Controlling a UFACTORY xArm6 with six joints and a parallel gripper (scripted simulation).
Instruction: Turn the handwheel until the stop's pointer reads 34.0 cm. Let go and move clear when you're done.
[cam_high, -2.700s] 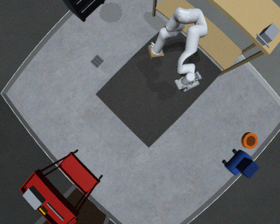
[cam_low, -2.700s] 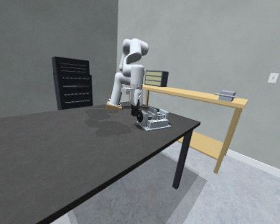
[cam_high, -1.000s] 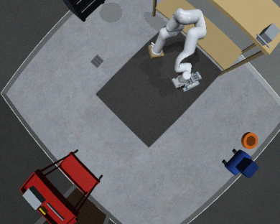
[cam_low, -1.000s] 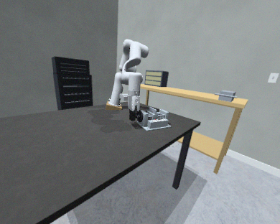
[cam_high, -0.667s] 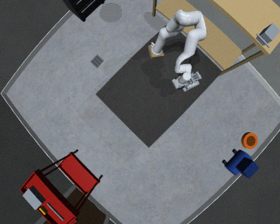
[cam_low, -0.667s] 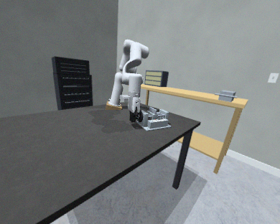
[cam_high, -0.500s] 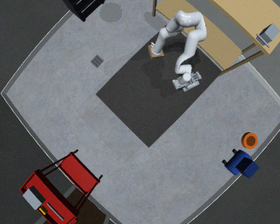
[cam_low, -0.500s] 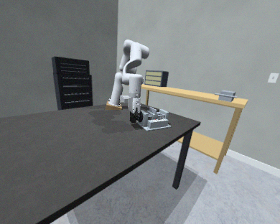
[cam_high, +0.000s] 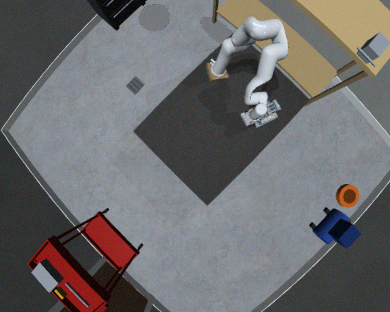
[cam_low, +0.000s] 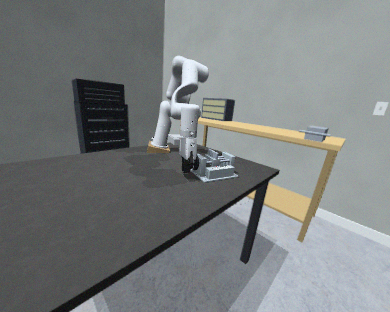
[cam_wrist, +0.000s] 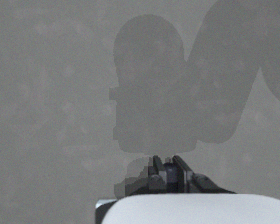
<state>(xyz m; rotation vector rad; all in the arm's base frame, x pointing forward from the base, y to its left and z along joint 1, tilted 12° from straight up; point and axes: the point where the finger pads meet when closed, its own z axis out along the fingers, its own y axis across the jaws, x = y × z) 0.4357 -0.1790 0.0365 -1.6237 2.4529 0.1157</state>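
The sliding stop is 7 cm ahead of my hand, 12 cm to the left of it and 4 cm above it. Round my hand: upright knob 1 cm to the left; handwheel 1 cm ahead, 2 cm to the left, 1 cm above.
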